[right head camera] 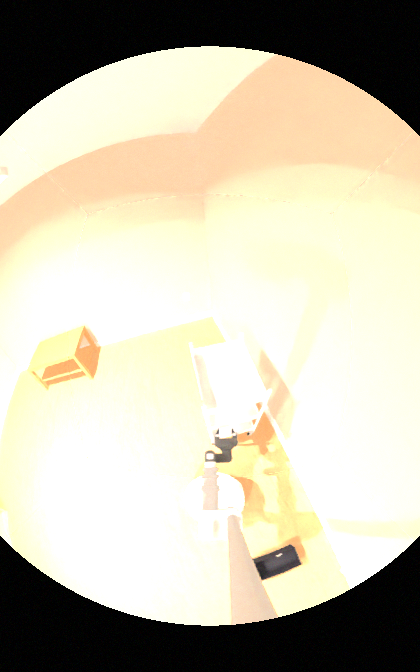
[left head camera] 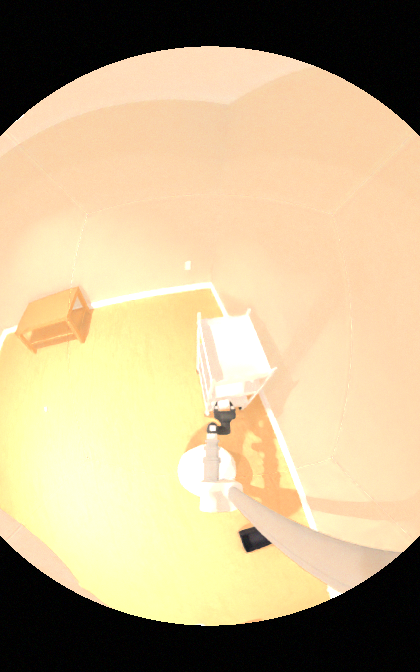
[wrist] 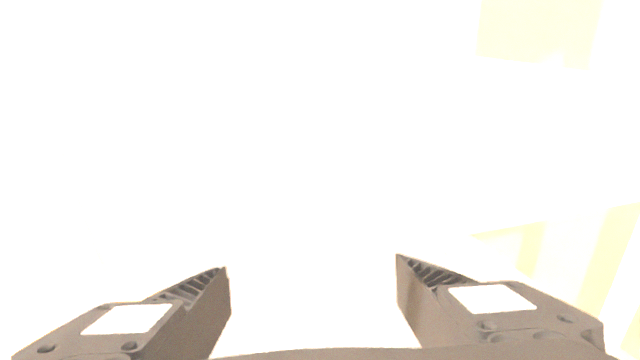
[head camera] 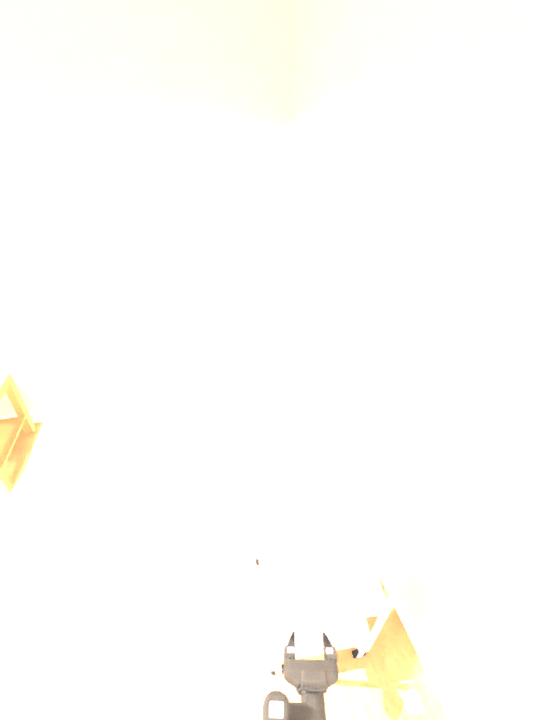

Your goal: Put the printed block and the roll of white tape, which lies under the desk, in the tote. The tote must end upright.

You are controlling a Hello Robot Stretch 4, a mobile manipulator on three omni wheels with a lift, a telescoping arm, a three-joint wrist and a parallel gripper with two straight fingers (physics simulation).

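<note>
My gripper is open, its two fingers wide apart with nothing seen between them. It is at the near end of a white piece of furniture with a flat top and raised corner posts. A black, open box, which looks like the tote, stands upright on the floor behind the robot's base, partly hidden by the mast. A small pale patch shows inside it in the right head view; what it is cannot be told. The printed block and the white tape cannot be made out in the overexposed views.
The white furniture stands close to the right wall, directly ahead of the gripper. A wooden table with a lower shelf stands at the far left by the wall. The round white base is between the furniture and the box.
</note>
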